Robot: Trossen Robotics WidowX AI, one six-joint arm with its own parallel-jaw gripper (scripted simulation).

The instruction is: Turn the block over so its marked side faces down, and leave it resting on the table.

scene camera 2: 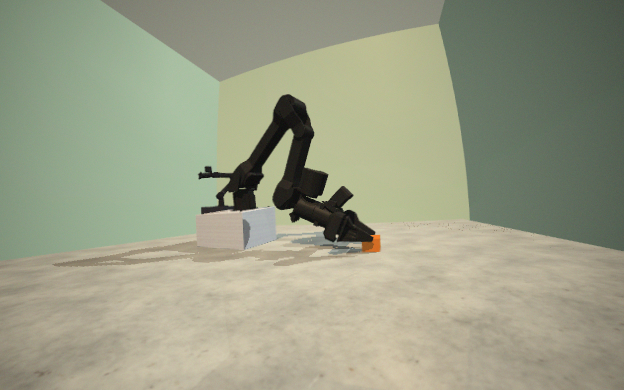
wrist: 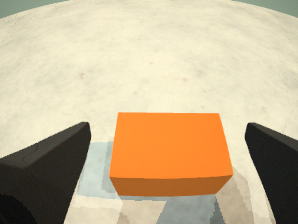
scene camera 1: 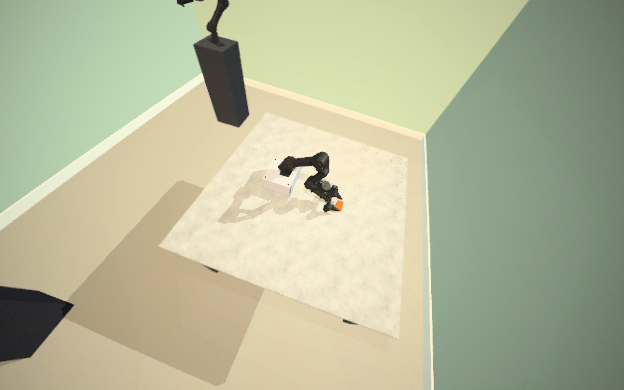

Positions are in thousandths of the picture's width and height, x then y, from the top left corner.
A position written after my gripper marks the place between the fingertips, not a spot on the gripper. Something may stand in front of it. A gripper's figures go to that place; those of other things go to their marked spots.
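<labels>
There's an orange block (wrist: 518,690) sitting 0.10 m from the lens, and my gripper (wrist: 576,583) is 0.10 m from the lens as well.
</labels>
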